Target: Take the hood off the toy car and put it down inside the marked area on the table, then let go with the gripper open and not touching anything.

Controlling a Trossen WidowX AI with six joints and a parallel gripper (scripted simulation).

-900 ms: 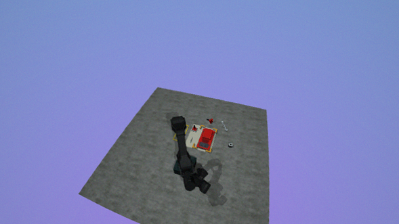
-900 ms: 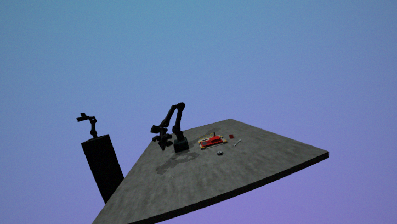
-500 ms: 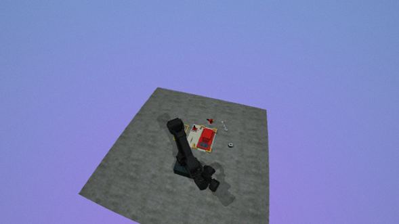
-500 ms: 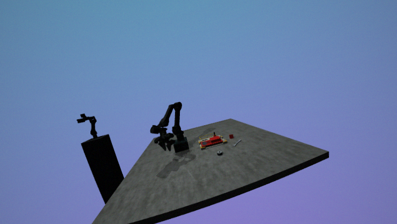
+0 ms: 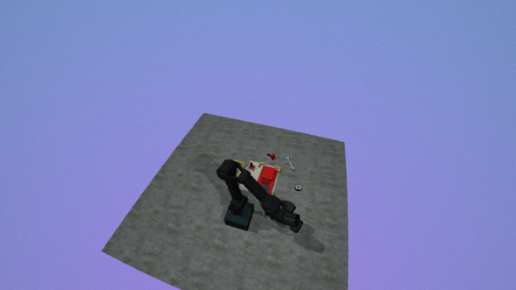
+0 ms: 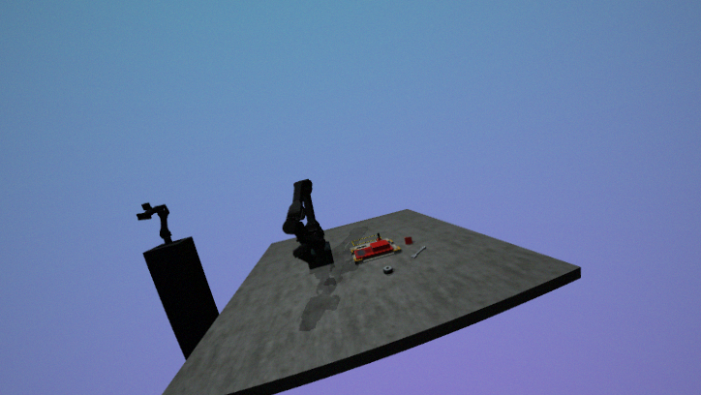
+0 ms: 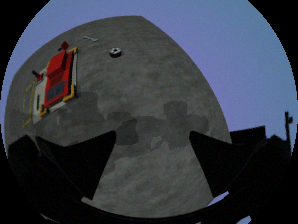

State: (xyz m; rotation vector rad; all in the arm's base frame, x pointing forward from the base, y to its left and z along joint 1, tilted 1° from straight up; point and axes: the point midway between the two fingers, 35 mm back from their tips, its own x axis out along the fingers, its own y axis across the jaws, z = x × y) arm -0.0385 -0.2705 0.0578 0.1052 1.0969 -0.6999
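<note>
The red hood lies 33 cm ahead of my gripper tip, 14 cm to the left of it and 7 cm below it. The rest, counted from my gripper tip: small wheel 27 cm ahead, 10 cm below, 7 cm to the right; then silver wrench 47 cm ahead, 10 cm below, 1 cm to the right.
</note>
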